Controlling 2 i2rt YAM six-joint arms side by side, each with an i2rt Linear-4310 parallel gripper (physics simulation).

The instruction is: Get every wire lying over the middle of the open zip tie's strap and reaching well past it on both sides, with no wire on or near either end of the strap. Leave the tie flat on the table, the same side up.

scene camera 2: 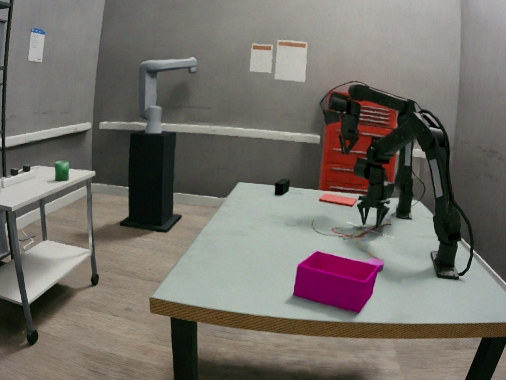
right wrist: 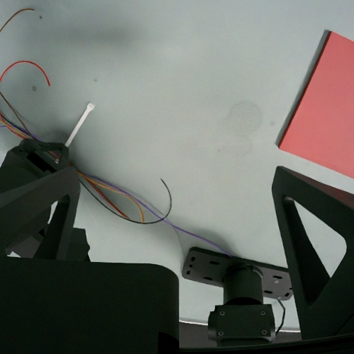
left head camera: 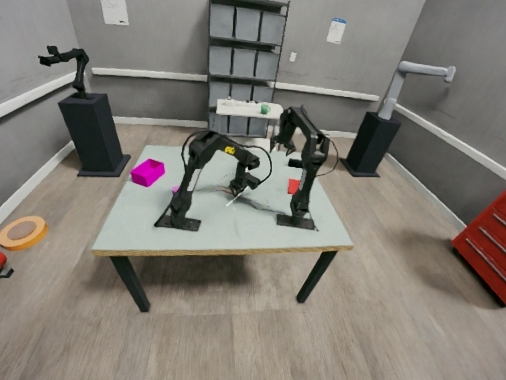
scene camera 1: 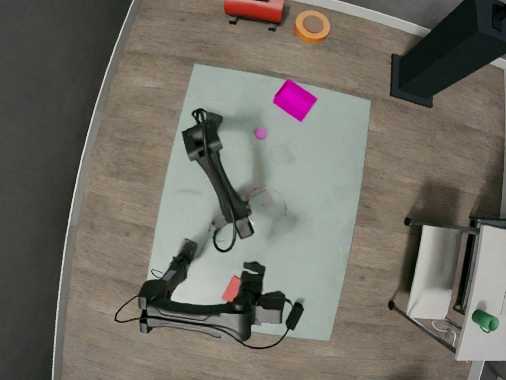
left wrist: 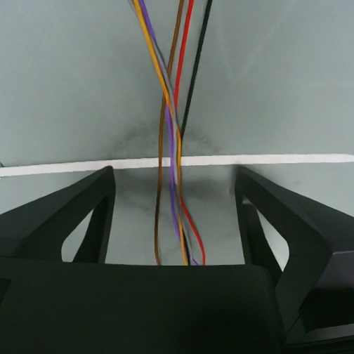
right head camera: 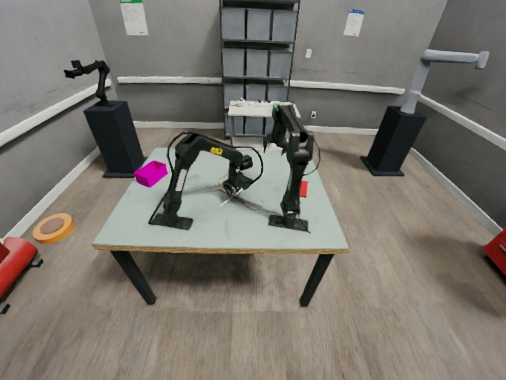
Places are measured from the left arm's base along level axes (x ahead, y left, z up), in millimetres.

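Where they show: left gripper, fingertip midpoint: (scene camera 2: pixel 370 226) (left head camera: pixel 237 194) (right head camera: pixel 233 194); right gripper, fingertip midpoint: (scene camera 2: pixel 344 154) (left head camera: pixel 277 154) (scene camera 1: pixel 253 274) (right head camera: pixel 272 154); left arm's base, origin of the base link: (scene camera 2: pixel 443 265) (left head camera: pixel 179 223) (right head camera: pixel 172 222); right arm's base, origin of the base link: (scene camera 2: pixel 403 212) (left head camera: pixel 295 222) (scene camera 1: pixel 183 261) (right head camera: pixel 288 223).
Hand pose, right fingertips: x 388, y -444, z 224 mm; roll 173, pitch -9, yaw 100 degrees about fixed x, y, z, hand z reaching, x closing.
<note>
Each offset is from my right fingertips to the top centre of the thing.
A white zip tie (left wrist: pixel 280 159) (right wrist: pixel 80 125) lies flat. In the left wrist view the orange wire (left wrist: pixel 151 45), purple wire (left wrist: pixel 172 145), brown wire (left wrist: pixel 160 130) and a grey wire cross the middle of its strap; the red wire (left wrist: pixel 183 47) and black wire (left wrist: pixel 196 70) merge into the bundle there. The wires run on past both sides. The tie's head (right wrist: pixel 90 106) shows with no wire on it. My left gripper (left wrist: pixel 174 177) (scene camera 2: pixel 371 223) is partly open, low over the table, fingers either side of the wires. My right gripper (right wrist: pixel 175 176) (left head camera: pixel 282 150) is open and empty, raised above the table.
A magenta bin @(74 mm back, 726 mm left, 150 mm down) (left head camera: pixel 148 173) (scene camera 1: pixel 295 101) and a purple disc @(163 mm back, 530 mm left, 206 mm down) (scene camera 1: pixel 260 133) lie at the table's left in the left head view. A red slab @(19 mm ahead, 173 mm right, 214 mm down) (right wrist: pixel 325 107) (scene camera 2: pixel 338 200) and a black block @(273 mm ahead, 181 mm right, 174 mm down) (scene camera 2: pixel 282 187) lie on the other side. Wire ends reach the right arm's base (right wrist: pixel 205 267).
</note>
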